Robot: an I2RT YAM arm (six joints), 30 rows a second.
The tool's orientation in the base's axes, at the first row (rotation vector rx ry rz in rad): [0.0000, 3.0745, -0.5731]
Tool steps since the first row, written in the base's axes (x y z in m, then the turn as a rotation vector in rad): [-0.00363, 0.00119, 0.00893, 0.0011, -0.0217, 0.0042]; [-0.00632, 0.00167, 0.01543, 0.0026, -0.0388, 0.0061]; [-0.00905, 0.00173, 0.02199, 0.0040, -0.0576, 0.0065]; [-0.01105, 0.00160, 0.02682, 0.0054, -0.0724, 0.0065]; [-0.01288, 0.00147, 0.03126, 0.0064, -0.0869, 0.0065]
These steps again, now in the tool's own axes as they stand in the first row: [0.00350, -0.00212, -0.00881, -0.0011, -0.0218, 0.0039]; [0.00610, -0.00402, -0.01508, -0.0026, -0.0384, 0.0083]; [0.00874, -0.00633, -0.02126, -0.0039, -0.0561, 0.0147]; [0.01067, -0.00820, -0.02575, -0.0053, -0.0699, 0.0201]; [0.01244, -0.00992, -0.02987, -0.0063, -0.0834, 0.0253]
